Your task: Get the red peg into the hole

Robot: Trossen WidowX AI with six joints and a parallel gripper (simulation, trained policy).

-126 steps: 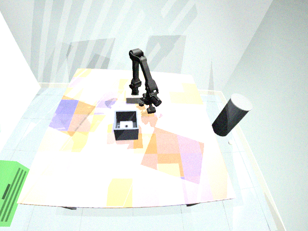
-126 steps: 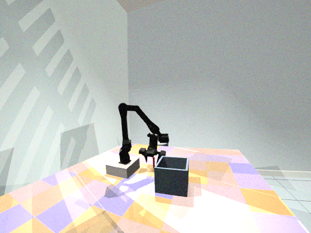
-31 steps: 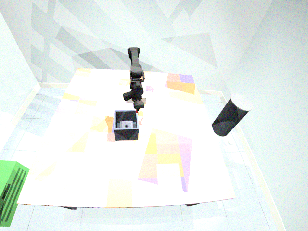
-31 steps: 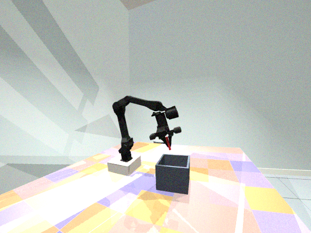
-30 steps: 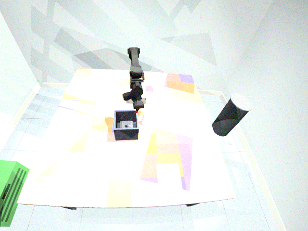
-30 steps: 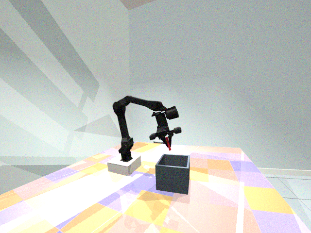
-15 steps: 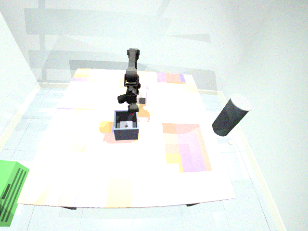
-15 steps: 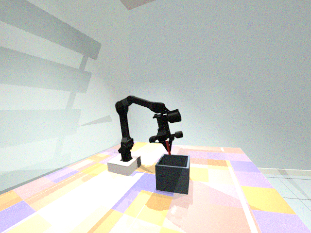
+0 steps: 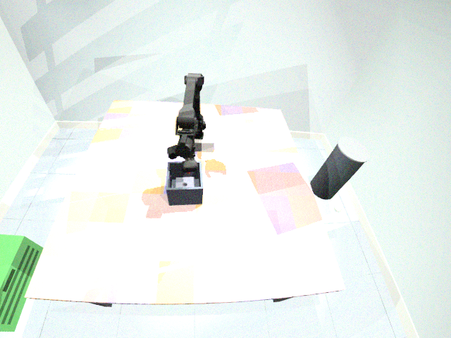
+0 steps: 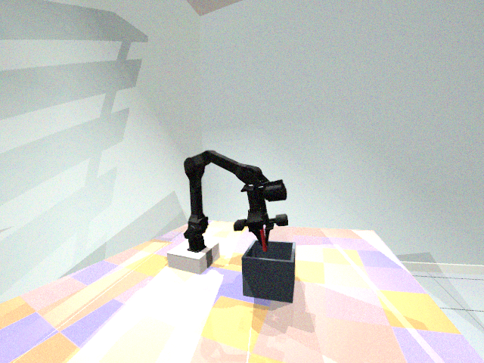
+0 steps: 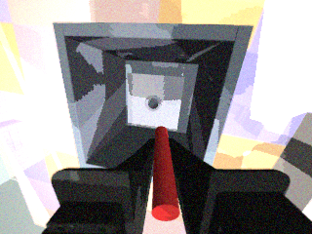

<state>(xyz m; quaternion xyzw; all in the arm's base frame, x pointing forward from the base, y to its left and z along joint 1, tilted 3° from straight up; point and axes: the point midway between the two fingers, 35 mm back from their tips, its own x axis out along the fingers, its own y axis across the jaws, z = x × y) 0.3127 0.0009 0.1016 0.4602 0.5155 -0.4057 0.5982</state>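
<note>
My gripper tip is 3 cm short of the light plate, 2 cm to the left of it and 9 cm above it. Also, from my gripper tip: red peg 2 cm above.
</note>
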